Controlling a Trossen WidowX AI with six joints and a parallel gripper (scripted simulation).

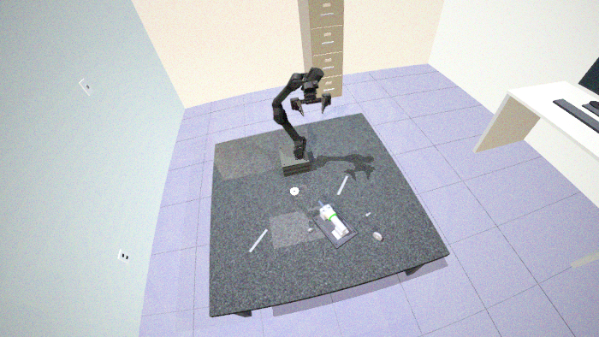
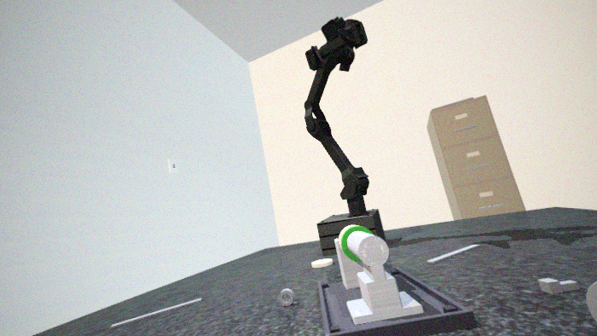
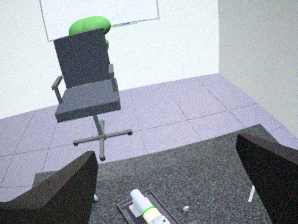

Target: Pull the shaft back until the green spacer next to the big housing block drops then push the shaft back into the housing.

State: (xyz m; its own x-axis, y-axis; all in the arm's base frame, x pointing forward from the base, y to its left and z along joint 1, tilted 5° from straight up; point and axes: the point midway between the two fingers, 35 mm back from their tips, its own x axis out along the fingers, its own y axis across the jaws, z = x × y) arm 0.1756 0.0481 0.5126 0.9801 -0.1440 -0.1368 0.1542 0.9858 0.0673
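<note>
Right now my gripper tip is 52 cm above the grey shaft, 21 cm short of it and 1 cm to the right of it. The rest, counted from my gripper tip: bolt: 59 cm below, 25 cm ahead, 23 cm to the left; then green spacer: 52 cm below, 24 cm ahead, 2 cm to the left.
</note>
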